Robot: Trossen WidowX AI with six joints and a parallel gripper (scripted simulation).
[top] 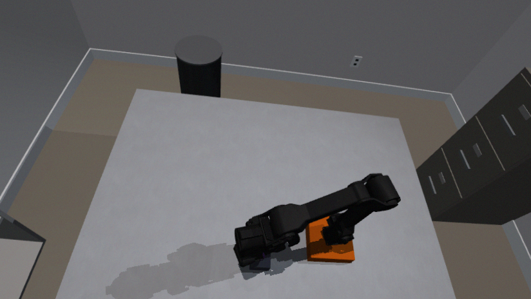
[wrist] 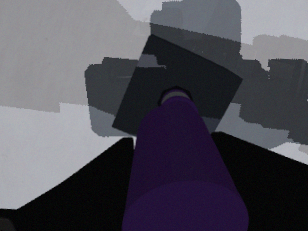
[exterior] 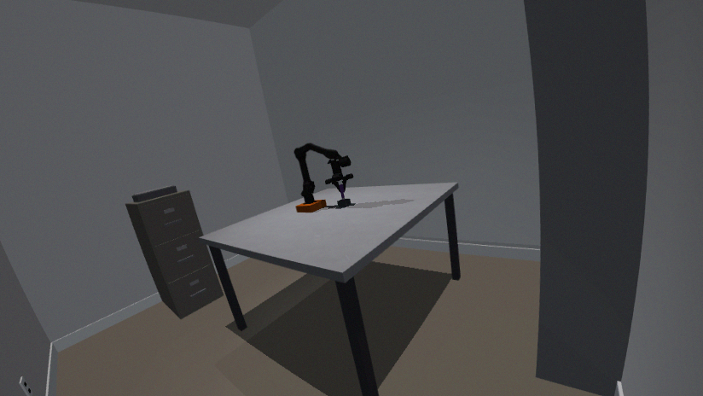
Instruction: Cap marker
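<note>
The purple cap lies 2 cm above my gripper tip.
</note>
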